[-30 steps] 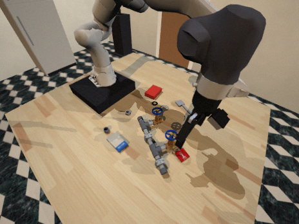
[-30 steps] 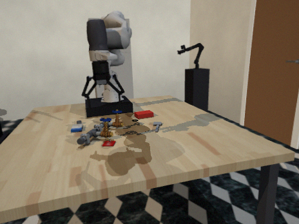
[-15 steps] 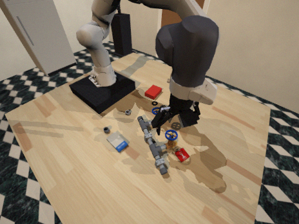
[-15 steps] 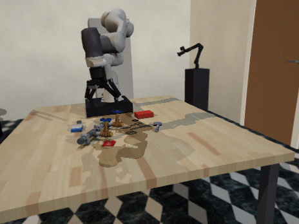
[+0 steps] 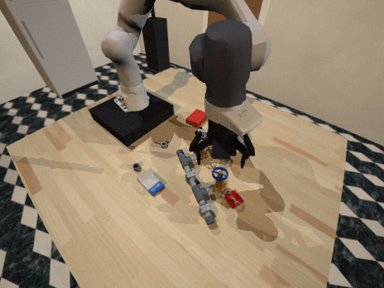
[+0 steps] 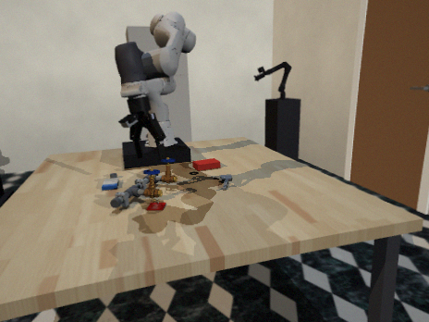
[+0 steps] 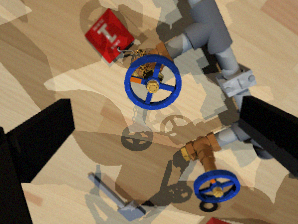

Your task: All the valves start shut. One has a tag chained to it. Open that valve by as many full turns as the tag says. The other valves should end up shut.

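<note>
Right now my hand is 90 mm short of the red tag and 160 mm above it. The rest, counted from my hand: red block 300 mm behind, 300 mm to the left, 150 mm below; grey tool 50 mm behind, 310 mm to the left, 160 mm below; blue card 220 mm behind, 160 mm to the right, 160 mm below.
</note>
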